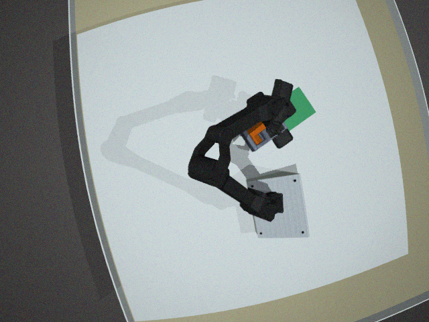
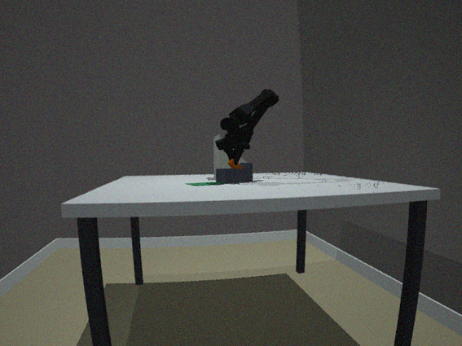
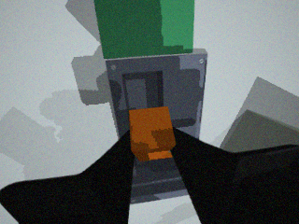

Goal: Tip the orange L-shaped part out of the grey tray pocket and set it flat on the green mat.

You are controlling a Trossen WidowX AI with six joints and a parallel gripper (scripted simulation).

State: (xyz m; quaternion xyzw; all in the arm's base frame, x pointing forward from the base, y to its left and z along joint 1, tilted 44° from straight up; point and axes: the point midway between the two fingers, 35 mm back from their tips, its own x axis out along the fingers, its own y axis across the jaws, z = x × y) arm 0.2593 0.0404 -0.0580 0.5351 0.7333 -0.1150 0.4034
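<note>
My gripper tip is now 6 cm short of the green mat, 13 cm to the left of it and 10 cm above it. The rest, counted from my gripper tip: orange L-shaped part (3 cm behind, 2 cm to the left, 3 cm below).
</note>
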